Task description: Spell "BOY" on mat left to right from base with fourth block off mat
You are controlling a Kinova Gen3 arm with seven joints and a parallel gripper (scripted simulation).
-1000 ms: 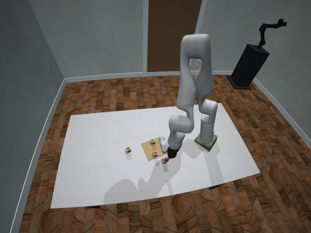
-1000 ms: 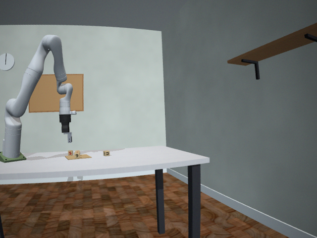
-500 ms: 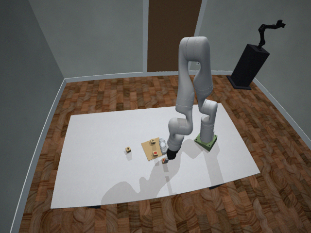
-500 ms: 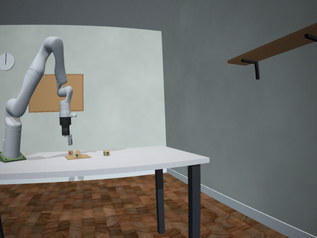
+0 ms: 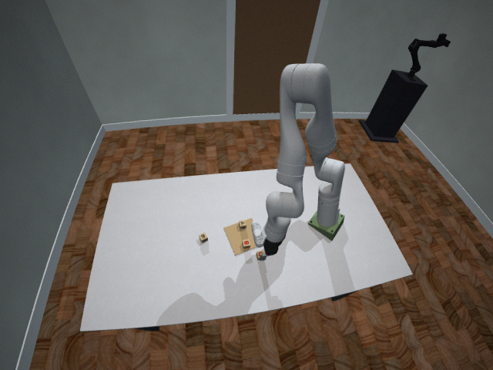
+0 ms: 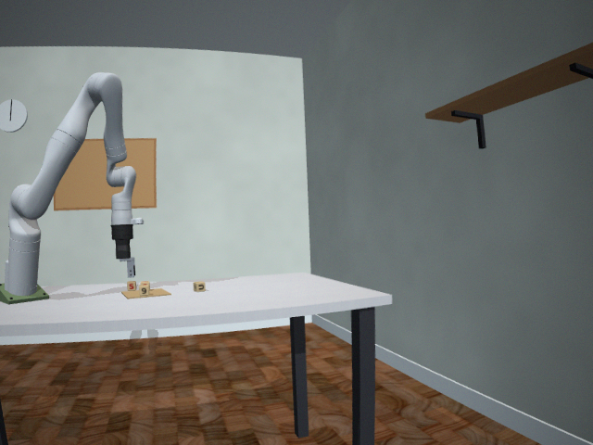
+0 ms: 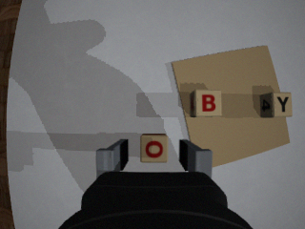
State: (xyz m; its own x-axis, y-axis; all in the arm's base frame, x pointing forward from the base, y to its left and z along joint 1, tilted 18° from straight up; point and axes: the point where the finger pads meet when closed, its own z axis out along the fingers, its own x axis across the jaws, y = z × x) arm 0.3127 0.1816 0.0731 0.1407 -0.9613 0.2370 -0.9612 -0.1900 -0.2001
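My gripper is now 50 mm above the O block. Round my hand: Y block (150 mm to the right, 70 mm ahead, 50 mm below); then tan mat (100 mm to the right, 60 mm below, 60 mm ahead); then B block (60 mm ahead, 50 mm to the right, 50 mm below).
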